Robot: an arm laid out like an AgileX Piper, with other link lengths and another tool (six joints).
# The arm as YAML. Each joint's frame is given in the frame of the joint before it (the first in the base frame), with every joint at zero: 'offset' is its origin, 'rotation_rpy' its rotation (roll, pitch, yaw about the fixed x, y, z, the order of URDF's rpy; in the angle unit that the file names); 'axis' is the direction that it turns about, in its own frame. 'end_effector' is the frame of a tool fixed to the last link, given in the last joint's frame.
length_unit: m
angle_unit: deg
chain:
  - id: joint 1
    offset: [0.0, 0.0, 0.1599]
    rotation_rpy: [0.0, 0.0, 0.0]
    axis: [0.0, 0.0, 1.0]
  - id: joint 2
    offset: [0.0, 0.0, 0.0]
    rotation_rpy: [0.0, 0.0, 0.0]
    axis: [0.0, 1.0, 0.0]
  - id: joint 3
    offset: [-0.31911, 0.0, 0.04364]
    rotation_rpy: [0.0, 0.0, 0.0]
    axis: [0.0, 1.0, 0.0]
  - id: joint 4
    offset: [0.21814, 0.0, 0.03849]
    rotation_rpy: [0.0, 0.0, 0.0]
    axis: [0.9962, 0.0, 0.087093]
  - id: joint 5
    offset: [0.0, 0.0, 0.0]
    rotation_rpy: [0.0, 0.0, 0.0]
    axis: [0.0, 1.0, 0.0]
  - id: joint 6
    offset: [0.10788, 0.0, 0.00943]
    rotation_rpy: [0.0, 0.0, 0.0]
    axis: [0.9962, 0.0, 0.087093]
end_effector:
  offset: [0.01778, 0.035, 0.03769]
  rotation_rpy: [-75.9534, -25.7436, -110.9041]
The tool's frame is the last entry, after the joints.
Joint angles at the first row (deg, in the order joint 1, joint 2, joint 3, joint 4, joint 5, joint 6):
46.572, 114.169, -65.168, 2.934, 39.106, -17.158
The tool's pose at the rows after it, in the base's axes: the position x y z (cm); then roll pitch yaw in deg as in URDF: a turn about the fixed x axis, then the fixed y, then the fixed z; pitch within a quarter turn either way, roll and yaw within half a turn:
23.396, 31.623, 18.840, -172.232, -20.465, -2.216
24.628, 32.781, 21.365, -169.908, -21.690, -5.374
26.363, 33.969, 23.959, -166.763, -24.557, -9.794
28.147, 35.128, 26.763, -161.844, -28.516, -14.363
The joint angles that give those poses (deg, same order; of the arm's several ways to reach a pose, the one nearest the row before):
46.573, 112.899, -68.310, 2.933, 42.263, -17.003
46.573, 112.265, -74.060, 2.810, 46.111, -14.417
46.572, 112.145, -80.263, 0.948, 48.308, -10.133
46.572, 112.145, -86.241, -1.401, 48.477, -6.651

